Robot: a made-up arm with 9 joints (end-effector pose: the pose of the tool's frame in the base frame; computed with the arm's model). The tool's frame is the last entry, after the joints. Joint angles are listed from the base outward.
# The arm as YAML. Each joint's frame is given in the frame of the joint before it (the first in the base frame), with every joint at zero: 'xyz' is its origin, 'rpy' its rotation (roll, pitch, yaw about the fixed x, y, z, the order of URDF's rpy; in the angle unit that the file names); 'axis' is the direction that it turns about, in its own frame. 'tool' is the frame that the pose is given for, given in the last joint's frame.
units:
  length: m
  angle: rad
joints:
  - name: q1
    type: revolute
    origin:
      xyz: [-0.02, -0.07, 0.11]
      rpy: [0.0, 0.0, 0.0]
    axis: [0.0, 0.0, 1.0]
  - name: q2
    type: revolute
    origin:
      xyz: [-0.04, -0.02, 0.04]
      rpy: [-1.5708, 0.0, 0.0]
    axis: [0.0, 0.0, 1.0]
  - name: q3
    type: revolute
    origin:
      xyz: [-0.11, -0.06, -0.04]
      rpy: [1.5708, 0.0, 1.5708]
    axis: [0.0, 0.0, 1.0]
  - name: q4
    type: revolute
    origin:
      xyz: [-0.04, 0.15, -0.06]
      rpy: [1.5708, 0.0, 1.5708]
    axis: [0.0, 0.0, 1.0]
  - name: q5
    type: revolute
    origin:
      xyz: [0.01, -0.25, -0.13]
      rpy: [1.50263, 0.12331, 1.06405]
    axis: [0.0, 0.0, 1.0]
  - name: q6
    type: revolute
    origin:
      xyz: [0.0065, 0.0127, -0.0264]
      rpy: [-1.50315, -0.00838, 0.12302]
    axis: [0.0, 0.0, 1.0]
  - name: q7
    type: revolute
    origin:
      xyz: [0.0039, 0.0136, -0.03]
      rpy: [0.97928, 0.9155, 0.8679]
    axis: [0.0, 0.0, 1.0]
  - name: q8
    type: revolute
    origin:
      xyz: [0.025, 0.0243, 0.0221]
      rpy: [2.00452, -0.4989, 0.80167]
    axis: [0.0, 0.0, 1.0]
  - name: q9
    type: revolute
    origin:
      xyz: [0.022, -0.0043, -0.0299]
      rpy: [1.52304, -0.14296, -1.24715]
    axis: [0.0, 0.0, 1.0]
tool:
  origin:
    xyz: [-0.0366, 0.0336, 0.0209]
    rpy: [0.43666, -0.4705, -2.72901]
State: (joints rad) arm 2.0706 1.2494 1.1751 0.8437 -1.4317 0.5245 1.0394 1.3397 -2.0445
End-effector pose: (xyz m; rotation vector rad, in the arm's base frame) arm 0.0113 0.1677 0.5450 1.6468 -1.9086 -0.0434
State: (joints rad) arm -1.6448 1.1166 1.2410 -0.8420 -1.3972 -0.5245 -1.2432 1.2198 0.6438
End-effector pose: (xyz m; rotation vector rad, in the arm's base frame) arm -0.2904 0.0347 0.4603 -1.2402 2.0592 0.4773
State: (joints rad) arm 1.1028 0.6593 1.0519 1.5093 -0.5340 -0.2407 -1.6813 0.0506 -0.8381
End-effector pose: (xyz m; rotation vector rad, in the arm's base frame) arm 0.0906 0.0286 0.6717 -0.9350 -0.4948 2.8906
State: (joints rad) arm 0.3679 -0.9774 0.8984 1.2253 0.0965 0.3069 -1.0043 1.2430 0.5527
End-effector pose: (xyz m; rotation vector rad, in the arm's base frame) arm -0.5370 -0.2563 0.1602 1.7382 0.7776 -2.2291
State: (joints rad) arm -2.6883 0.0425 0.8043 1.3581 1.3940 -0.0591 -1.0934 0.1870 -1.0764
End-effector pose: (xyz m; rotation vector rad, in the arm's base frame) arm 0.2012 -0.0214 0.5475 -0.7075 -1.0991 -1.3143
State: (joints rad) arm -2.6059 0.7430 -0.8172 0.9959 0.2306 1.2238 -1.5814 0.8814 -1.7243
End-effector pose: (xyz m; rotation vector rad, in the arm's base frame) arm 0.3346 -0.2161 0.3586 0.6287 0.8364 -1.0081
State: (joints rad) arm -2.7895 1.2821 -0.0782 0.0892 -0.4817 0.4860 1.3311 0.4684 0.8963
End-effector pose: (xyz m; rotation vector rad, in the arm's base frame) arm -0.0539 -0.2265 0.5701 0.0197 -0.3929 -1.1093
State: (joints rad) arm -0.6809 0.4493 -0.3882 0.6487 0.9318 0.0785 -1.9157 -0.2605 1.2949
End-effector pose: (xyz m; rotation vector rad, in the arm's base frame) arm -0.1131 0.2614 0.3577 0.2898 -1.4562 -1.5144
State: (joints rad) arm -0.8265 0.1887 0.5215 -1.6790 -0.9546 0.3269 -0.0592 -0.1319 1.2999
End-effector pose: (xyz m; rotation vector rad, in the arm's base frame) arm -0.2370 -0.0808 0.3901 -1.8427 -0.9609 1.5054
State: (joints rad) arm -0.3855 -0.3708 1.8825 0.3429 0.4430 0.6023 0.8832 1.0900 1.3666
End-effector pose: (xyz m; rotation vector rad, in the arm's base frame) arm -0.5644 -0.1204 0.2356 -0.5407 -1.6605 1.3362
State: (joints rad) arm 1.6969 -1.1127 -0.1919 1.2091 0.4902 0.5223 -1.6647 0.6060 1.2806
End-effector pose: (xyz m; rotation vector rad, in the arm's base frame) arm -0.2342 -0.4189 -0.0346 2.0820 -0.7451 -0.9949
